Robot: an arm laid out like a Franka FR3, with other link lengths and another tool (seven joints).
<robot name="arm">
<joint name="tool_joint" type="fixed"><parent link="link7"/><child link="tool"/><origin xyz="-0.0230 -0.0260 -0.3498" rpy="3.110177 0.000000 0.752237"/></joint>
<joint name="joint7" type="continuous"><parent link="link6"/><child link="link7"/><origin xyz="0.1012 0.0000 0.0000" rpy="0.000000 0.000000 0.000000"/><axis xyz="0 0 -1"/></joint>
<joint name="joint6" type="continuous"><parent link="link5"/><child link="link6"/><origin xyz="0.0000 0.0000 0.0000" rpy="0.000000 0.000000 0.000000"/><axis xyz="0 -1 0"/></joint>
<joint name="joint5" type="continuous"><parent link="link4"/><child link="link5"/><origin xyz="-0.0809 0.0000 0.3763" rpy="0.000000 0.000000 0.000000"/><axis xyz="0 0 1"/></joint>
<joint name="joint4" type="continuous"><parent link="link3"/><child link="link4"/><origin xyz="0.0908 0.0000 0.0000" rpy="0.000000 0.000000 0.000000"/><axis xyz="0 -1 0"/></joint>
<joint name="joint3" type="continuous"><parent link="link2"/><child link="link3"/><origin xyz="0.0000 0.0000 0.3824" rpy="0.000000 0.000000 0.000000"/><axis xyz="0 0 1"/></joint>
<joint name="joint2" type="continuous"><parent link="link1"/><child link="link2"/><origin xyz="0.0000 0.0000 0.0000" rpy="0.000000 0.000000 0.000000"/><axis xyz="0 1 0"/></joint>
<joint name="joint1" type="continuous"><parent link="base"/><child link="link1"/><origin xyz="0.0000 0.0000 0.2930" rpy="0.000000 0.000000 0.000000"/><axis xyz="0 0 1"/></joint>
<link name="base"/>
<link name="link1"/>
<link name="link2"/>
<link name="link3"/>
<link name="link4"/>
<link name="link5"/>
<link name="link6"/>
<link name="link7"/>
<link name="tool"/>
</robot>
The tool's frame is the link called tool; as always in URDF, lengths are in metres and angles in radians. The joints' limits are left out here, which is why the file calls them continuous.
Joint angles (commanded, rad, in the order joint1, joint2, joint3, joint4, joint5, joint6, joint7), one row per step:
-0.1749 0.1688 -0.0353 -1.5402 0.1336 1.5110 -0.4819
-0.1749 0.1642 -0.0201 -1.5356 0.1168 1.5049 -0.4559
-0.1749 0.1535 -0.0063 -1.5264 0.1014 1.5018 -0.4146
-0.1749 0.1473 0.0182 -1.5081 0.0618 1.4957 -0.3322
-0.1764 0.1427 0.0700 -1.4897 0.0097 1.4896 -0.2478
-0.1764 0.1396 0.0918 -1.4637 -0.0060 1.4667 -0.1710
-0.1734 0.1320 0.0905 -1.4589 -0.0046 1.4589 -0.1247
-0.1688 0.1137 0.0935 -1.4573 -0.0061 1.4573 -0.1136
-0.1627 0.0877 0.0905 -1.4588 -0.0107 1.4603 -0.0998
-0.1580 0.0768 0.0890 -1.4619 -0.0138 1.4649 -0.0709
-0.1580 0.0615 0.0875 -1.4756 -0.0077 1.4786 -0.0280
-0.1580 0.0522 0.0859 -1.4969 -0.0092 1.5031 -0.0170
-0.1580 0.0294 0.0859 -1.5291 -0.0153 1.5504 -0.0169
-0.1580 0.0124 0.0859 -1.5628 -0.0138 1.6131 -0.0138
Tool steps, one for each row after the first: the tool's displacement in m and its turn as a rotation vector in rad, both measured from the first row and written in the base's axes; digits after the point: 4 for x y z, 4 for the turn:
-0.0013 0.0029 0.0043 -0.0186 0.0039 -0.0073
-0.0008 0.0053 0.0142 -0.0410 -0.0043 -0.0320
0.0000 0.0054 0.0257 -0.0918 -0.0072 -0.0844
0.0029 0.0151 0.0370 -0.1503 -0.0144 -0.1142
0.0012 0.0228 0.0495 -0.1745 -0.0148 -0.1679
-0.0019 0.0254 0.0556 -0.1805 -0.0152 -0.2123
-0.0034 0.0295 0.0664 -0.1842 -0.0332 -0.2173
-0.0055 0.0303 0.0804 -0.1922 -0.0598 -0.2303
-0.0065 0.0317 0.0854 -0.1990 -0.0701 -0.2568
-0.0080 0.0343 0.0886 -0.1980 -0.0811 -0.3022
-0.0064 0.0332 0.0859 -0.2005 -0.0926 -0.3157
-0.0010 0.0310 0.0877 -0.2054 -0.1311 -0.3187
0.0099 0.0310 0.0869 -0.2015 -0.1767 -0.3255

